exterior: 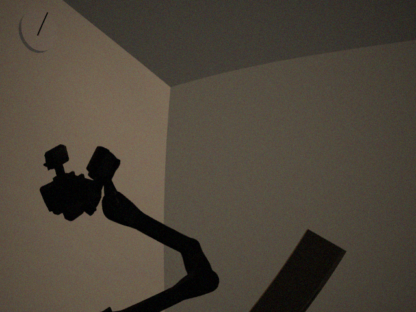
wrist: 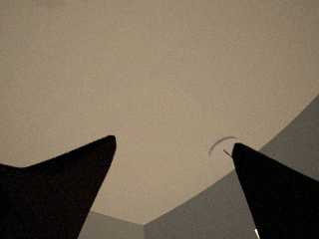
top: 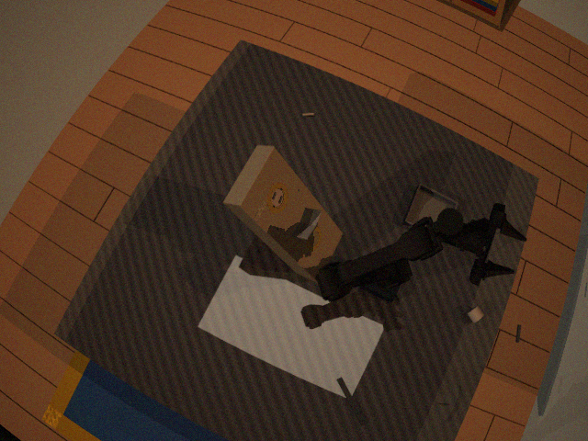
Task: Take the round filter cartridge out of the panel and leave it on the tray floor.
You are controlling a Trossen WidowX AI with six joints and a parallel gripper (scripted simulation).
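The round cartridge lies 58 cm ahead of my gripper tip, 25 cm below it and 16 cm to the left of it. From my gripper tip the other things lie so: grey flap: 48 cm ahead, 34 cm below, 14 cm to the left; then pale block: 48 cm below, 11 cm behind, 2 cm to the right; then grey tray: 49 cm below, 21 cm to the right, 20 cm ahead.
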